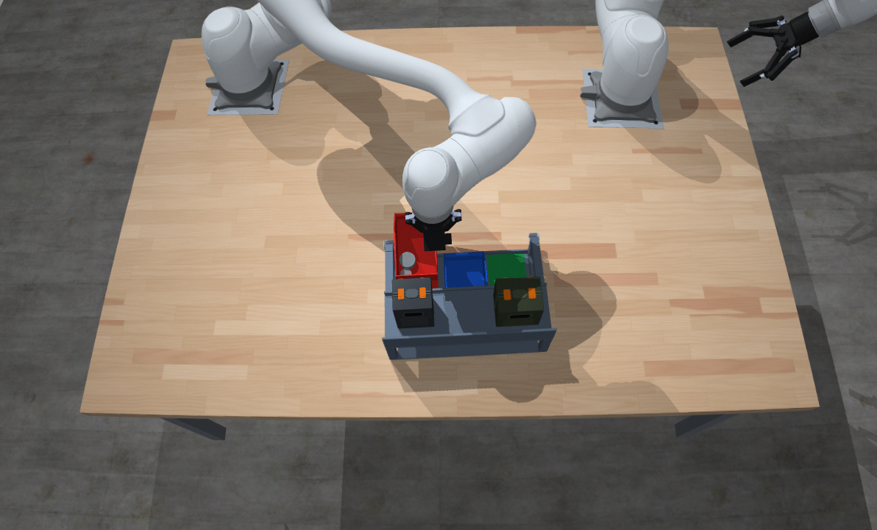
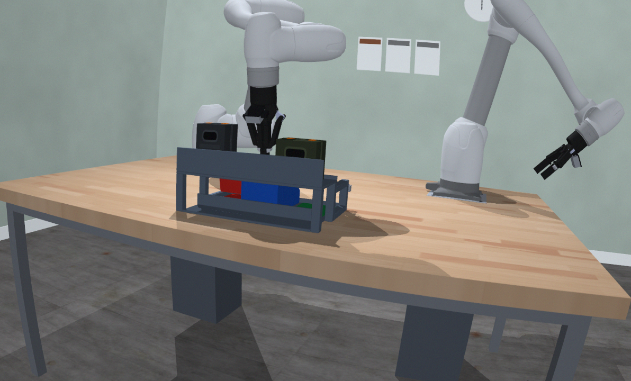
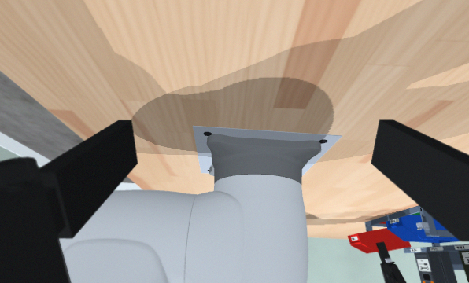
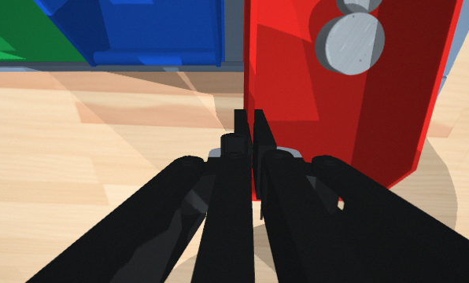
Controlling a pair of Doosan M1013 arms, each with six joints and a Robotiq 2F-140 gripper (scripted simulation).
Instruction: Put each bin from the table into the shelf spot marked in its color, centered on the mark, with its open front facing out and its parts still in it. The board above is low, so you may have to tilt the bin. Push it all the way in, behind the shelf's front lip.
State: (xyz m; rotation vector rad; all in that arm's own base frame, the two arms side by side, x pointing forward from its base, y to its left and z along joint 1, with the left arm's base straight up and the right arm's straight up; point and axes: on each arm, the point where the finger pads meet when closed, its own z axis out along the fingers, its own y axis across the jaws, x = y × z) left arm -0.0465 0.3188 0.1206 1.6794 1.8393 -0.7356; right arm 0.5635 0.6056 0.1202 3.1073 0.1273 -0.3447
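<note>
Right now my right hand is 5 cm to the left of the red bin, 4 cm above it and 2 cm short of it. Round my right hand: blue bin: 10 cm ahead, 8 cm to the left, 8 cm below; then grey shelf: 13 cm ahead, 8 cm to the left, 5 cm below.
</note>
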